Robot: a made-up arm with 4 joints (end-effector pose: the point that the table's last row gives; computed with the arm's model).
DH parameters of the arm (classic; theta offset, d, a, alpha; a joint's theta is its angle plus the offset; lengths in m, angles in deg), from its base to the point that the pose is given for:
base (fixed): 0 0.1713 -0.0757 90
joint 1: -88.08 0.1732 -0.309 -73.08
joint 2: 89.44 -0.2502 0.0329 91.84
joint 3: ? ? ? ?
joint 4: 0 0.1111 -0.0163 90
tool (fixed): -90 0.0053 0 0
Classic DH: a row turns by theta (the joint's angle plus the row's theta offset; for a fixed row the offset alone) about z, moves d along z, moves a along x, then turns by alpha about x.
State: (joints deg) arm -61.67 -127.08 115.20 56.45
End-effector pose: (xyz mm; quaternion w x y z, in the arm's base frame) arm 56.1 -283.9 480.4 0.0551 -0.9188 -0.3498 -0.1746
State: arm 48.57 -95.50 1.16 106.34
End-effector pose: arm -506.8 -166.5 6.9 0.0893 0.9393 -0.2041 0.2610
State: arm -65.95 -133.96 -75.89 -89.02
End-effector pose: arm 197.0 -114.2 664.0 0.1317 -0.3274 0.9065 -0.2317
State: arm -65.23 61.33 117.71 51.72
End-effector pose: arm 206.3 21.0 430.4 0.1509 -0.1540 0.8373 -0.5025
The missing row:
joint 3: -16.93 0.1196 0.0833 90
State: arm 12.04 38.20 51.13 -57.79
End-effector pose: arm -376.6 107.5 406.3 0.5751 0.7324 -0.2109 -0.2973
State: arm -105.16 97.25 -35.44 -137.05
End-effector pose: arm 318.6 65.2 428.0 0.2521 -0.8695 0.2432 0.3483
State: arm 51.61 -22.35 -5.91 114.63
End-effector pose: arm -442.1 -29.0 -13.9 0.3377 -0.8657 -0.1652 -0.3304
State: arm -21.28 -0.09 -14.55 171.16
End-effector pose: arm -358.3 0.0 472.8 0.0977 -0.9702 -0.1101 0.1926
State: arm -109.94 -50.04 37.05 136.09
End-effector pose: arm 125.7 -60.6 426.0 0.2663 0.6468 -0.0984 -0.7078
